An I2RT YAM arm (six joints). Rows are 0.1 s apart.
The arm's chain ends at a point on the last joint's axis. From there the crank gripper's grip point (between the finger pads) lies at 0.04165 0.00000 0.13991 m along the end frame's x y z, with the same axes.
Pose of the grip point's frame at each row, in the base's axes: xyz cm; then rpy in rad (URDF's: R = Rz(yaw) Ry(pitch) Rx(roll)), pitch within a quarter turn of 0, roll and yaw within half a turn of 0:
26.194 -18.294 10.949 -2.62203 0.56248 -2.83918
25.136 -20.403 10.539 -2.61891 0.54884 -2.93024
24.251 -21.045 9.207 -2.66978 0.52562 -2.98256
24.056 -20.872 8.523 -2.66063 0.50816 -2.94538
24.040 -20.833 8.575 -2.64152 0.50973 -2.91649
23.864 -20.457 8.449 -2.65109 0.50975 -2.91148
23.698 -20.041 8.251 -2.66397 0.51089 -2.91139
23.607 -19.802 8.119 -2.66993 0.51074 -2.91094
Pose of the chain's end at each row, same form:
21.306 -12.542 23.444 -2.62203 0.56248 -2.83918
20.961 -14.155 23.054 -2.61891 0.54884 -2.93024
20.627 -15.186 22.077 -2.66978 0.52562 -2.98256
20.444 -14.991 21.386 -2.66063 0.50816 -2.94538
20.247 -14.819 21.324 -2.64152 0.50973 -2.91649
20.037 -14.584 21.254 -2.65109 0.50975 -2.91148
19.853 -14.337 21.126 -2.66397 0.51089 -2.91139
19.760 -14.175 21.028 -2.66993 0.51074 -2.91094

